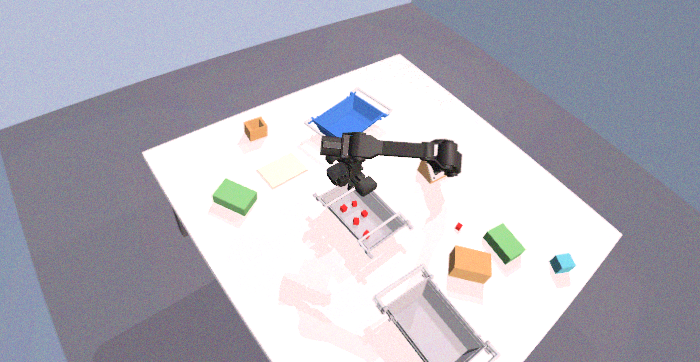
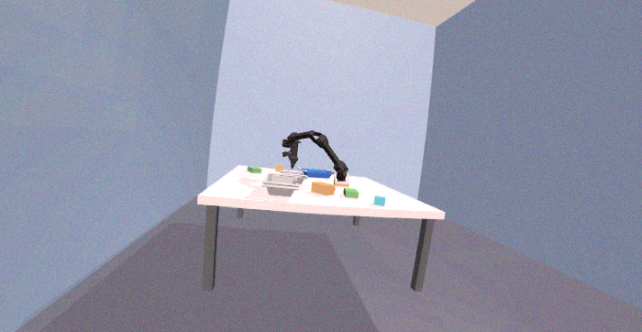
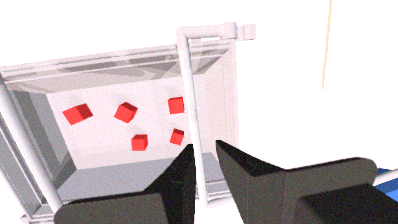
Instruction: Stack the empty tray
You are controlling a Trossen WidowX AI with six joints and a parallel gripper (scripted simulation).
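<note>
The blue tray is 28 cm to the right of my gripper tip, 25 cm behind it and 4 cm below it. Round my gripper tip: cyan cube (63 cm to the left, 46 cm behind, 6 cm below); flat sheet (23 cm to the right, 10 cm ahead, 8 cm below); orange box (43 cm to the left, 17 cm behind, 6 cm below).
</note>
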